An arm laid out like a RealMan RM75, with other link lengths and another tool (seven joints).
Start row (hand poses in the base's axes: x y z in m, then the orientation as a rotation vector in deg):
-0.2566 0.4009 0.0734 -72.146 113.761 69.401
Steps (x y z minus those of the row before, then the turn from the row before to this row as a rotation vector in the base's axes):
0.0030 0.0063 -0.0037 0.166 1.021 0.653
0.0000 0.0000 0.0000 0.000 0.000 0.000
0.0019 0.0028 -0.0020 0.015 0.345 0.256
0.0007 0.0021 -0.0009 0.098 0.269 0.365
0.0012 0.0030 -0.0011 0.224 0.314 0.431
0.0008 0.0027 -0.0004 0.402 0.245 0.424
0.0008 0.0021 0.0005 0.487 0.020 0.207
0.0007 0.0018 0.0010 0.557 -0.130 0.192
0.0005 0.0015 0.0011 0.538 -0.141 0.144
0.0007 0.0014 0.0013 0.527 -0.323 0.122
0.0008 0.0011 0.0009 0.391 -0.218 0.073
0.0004 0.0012 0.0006 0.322 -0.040 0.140
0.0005 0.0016 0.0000 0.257 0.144 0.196
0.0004 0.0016 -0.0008 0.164 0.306 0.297
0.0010 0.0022 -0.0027 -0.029 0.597 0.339
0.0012 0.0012 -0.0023 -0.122 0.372 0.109
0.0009 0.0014 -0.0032 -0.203 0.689 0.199
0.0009 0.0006 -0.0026 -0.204 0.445 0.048
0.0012 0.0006 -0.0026 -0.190 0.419 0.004
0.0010 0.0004 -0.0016 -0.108 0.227 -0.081
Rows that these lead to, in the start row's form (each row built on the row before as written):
-0.2536 0.4072 0.0697 -72.430 114.080 70.730
-0.2536 0.4072 0.0697 -72.430 114.080 70.730
-0.2517 0.4100 0.0677 -72.585 114.207 71.162
-0.2510 0.4121 0.0668 -72.855 114.165 71.650
-0.2498 0.4151 0.0657 -73.123 114.017 72.315
-0.2490 0.4178 0.0653 -73.325 113.665 73.066
-0.2482 0.4199 0.0658 -73.325 113.167 73.587
-0.2475 0.4217 0.0668 -73.334 112.509 74.024
-0.2470 0.4232 0.0679 -73.300 111.878 74.410
-0.2463 0.4246 0.0692 -73.320 111.141 74.614
-0.2455 0.4257 0.0701 -73.305 110.616 74.774
-0.2451 0.4269 0.0707 -73.323 110.247 75.067
-0.2446 0.4285 0.0707 -73.357 110.038 75.496
-0.2442 0.4301 0.0699 -73.480 109.980 76.043
-0.2432 0.4323 0.0672 -73.617 110.274 76.715
-0.2420 0.4335 0.0649 -73.636 110.591 77.001
-0.2411 0.4349 0.0617 -73.656 111.158 77.549
-0.2402 0.4355 0.0591 -73.610 111.623 77.806
-0.2390 0.4361 0.0565 -73.517 112.075 78.030
-0.2380 0.4365 0.0549 -73.373 112.357 78.107

